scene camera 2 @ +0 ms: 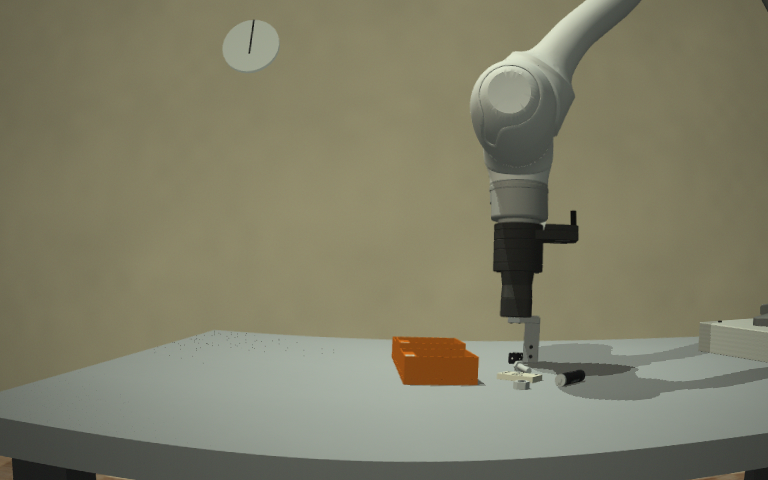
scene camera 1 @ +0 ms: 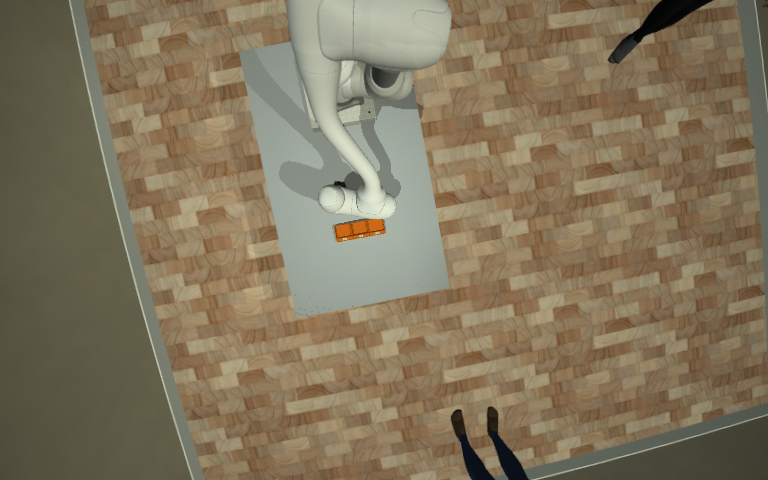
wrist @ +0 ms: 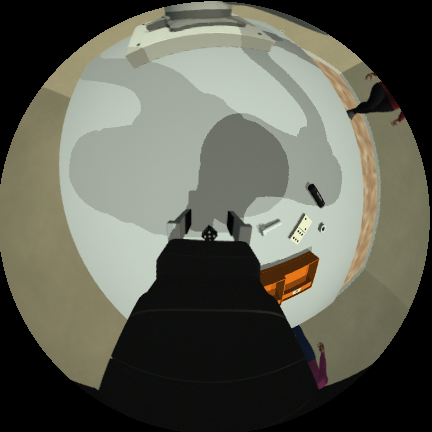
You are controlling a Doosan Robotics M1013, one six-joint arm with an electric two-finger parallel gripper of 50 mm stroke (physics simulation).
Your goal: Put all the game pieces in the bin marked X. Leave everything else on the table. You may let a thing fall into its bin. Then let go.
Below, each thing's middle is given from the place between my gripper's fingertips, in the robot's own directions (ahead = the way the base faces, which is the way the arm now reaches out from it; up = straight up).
Labels:
My hand is 170 mm short of the orange three-compartment bin (scene camera 2: pixel 419 360), 20 mm to the right of it and 10 mm below it.

